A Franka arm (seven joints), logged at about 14 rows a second.
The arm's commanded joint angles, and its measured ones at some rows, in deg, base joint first. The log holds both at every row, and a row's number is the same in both.
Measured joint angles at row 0:
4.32, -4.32, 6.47, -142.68, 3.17, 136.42, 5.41
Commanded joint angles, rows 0 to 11:
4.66, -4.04, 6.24, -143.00, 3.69, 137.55, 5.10
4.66, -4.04, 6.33, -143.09, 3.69, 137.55, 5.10
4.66, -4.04, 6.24, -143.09, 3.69, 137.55, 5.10
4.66, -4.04, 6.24, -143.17, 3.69, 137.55, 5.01
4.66, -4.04, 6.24, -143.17, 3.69, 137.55, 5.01
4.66, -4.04, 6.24, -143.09, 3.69, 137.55, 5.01
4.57, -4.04, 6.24, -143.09, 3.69, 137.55, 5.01
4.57, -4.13, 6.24, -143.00, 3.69, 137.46, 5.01
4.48, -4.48, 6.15, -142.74, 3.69, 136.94, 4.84
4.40, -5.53, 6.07, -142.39, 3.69, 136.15, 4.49
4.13, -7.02, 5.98, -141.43, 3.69, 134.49, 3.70
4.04, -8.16, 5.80, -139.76, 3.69, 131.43, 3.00
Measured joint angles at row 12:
4.29, -4.68, 6.35, -142.43, 3.17, 136.38, 5.13
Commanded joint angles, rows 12 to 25:
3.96, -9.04, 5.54, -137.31, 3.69, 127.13, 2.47
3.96, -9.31, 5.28, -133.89, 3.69, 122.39, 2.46
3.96, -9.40, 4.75, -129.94, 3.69, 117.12, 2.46
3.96, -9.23, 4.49, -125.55, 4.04, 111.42, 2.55
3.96, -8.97, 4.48, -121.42, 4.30, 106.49, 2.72
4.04, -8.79, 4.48, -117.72, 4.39, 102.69, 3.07
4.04, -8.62, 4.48, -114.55, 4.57, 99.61, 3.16
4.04, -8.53, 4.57, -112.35, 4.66, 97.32, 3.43
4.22, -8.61, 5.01, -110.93, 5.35, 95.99, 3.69
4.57, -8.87, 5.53, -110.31, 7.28, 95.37, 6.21
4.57, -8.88, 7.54, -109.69, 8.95, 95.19, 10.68
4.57, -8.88, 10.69, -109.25, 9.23, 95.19, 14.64
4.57, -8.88, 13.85, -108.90, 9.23, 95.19, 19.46
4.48, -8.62, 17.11, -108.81, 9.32, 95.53, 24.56
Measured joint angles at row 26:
4.32, -10.24, 9.72, -111.46, 7.99, 96.94, 12.76
